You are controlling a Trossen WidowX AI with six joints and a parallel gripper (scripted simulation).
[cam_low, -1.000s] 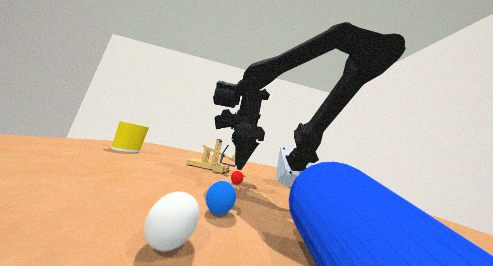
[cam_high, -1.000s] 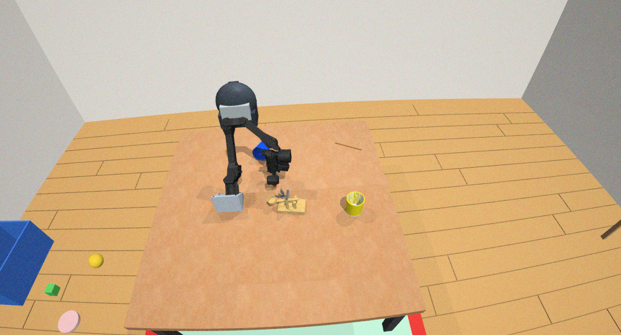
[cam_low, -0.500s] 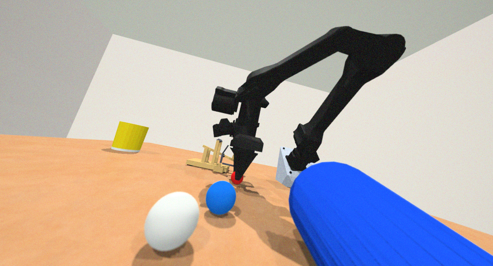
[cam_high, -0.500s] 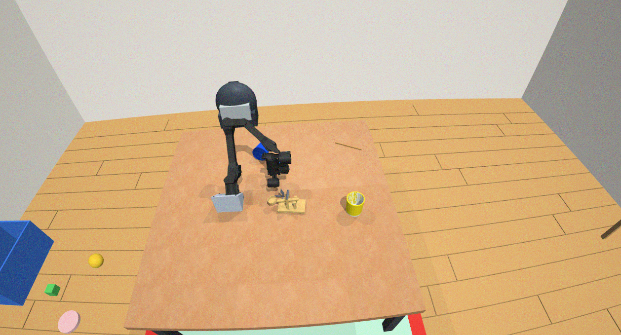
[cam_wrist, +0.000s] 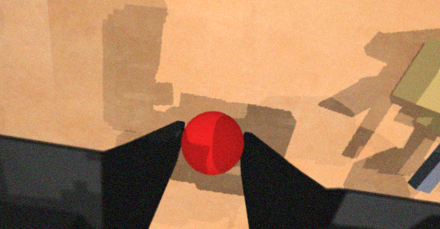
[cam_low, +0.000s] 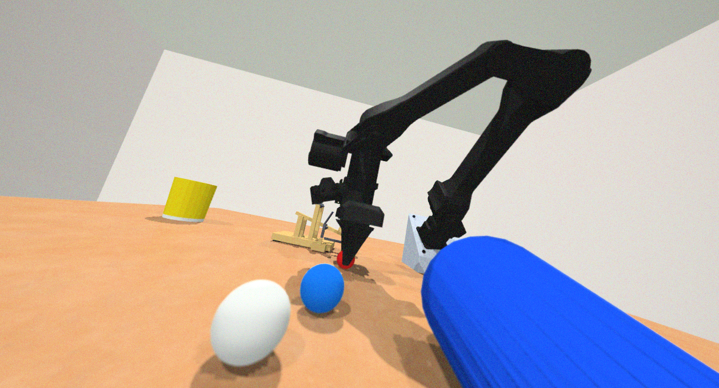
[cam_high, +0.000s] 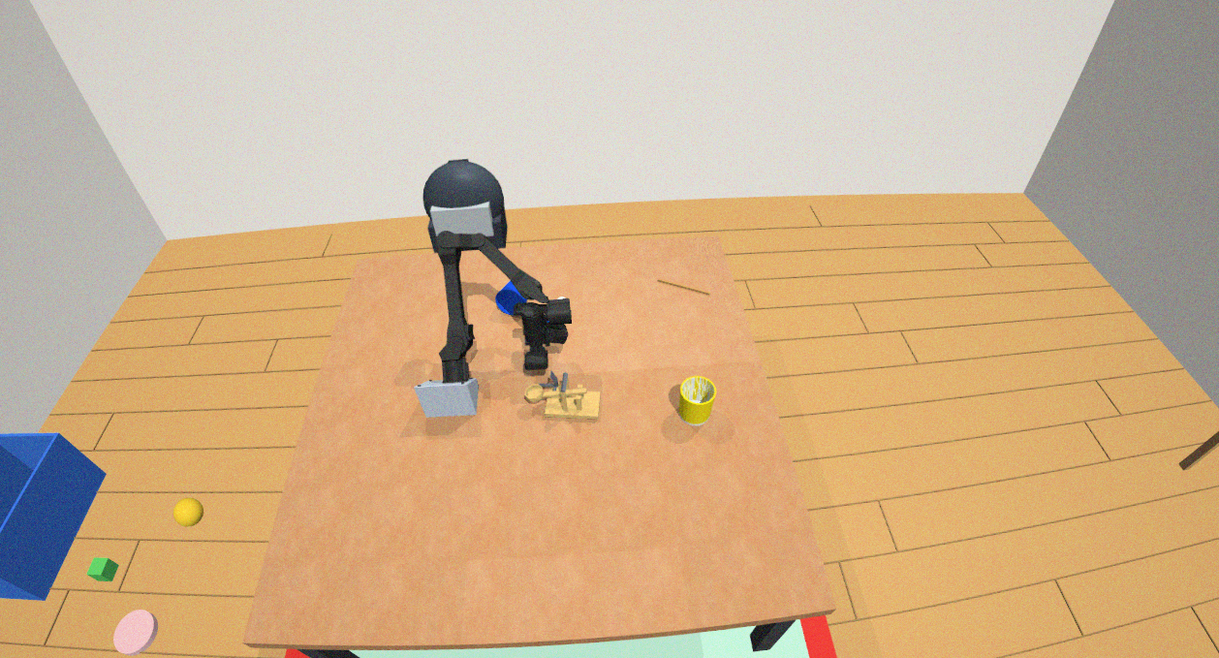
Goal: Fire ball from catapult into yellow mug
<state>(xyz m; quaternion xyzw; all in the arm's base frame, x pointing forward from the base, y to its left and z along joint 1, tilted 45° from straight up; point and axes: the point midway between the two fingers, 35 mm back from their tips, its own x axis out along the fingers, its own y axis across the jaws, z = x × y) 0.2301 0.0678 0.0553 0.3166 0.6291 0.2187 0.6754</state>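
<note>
Right now my gripper tip is 40 mm short of the wooden catapult, 140 mm to the left of it and 40 mm below it. The rest, counted from my gripper tip: blue ball: 50 mm ahead, 150 mm to the left, 10 mm above; then white ball: 90 mm ahead, 210 mm to the left, 10 mm above; then red ball: 10 mm above.
</note>
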